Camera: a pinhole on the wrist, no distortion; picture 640 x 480 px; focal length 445.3 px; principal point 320.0 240.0 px. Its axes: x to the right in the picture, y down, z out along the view. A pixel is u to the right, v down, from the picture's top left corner.
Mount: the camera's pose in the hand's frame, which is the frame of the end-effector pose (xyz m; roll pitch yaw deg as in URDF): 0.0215 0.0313 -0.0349 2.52 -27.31 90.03
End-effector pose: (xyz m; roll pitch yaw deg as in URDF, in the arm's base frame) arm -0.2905 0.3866 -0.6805 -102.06 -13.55 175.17
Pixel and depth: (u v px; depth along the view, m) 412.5 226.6 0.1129
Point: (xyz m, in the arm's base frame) -0.3295 0.3155 -0.6894
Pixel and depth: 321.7 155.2 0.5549
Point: -0.4508 -0.0918 -0.5291
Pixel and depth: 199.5 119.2 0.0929
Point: -0.3373 0.3492 -0.6443
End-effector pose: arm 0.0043 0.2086 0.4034 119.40 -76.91 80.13
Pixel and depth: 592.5 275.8 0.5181
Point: 0.5676 0.3245 0.3571
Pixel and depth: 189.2 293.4 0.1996
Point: 0.0758 0.3512 0.3745
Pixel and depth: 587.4 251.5 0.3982
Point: 0.4291 0.2968 0.3958
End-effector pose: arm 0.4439 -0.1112 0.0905 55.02 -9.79 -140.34
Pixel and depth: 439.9 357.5 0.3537
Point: 0.3175 0.1673 0.2265
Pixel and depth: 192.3 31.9 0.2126
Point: 0.2346 -0.0669 0.0861
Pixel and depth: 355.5 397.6 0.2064
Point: 0.3812 0.0431 0.1324
